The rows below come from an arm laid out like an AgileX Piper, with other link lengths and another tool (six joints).
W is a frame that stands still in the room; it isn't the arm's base.
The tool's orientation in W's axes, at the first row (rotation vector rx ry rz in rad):
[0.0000 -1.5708 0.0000]
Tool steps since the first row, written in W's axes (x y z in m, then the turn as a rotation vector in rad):
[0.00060 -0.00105 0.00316 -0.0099 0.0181 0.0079]
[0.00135 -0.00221 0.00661 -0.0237 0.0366 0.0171]
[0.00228 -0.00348 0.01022 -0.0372 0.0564 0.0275]
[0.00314 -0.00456 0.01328 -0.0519 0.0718 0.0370]
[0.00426 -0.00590 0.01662 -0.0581 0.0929 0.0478]
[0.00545 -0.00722 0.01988 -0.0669 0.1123 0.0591]
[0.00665 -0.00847 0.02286 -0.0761 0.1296 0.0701]
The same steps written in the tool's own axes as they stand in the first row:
[0.00316 -0.00105 -0.00060 0.0079 0.0181 0.0099]
[0.00661 -0.00221 -0.00135 0.0171 0.0366 0.0237]
[0.01022 -0.00348 -0.00228 0.0275 0.0564 0.0372]
[0.01328 -0.00456 -0.00314 0.0370 0.0718 0.0519]
[0.01662 -0.00590 -0.00426 0.0478 0.0929 0.0581]
[0.01988 -0.00722 -0.00545 0.0591 0.1123 0.0669]
[0.02286 -0.00847 -0.00665 0.0701 0.1296 0.0761]

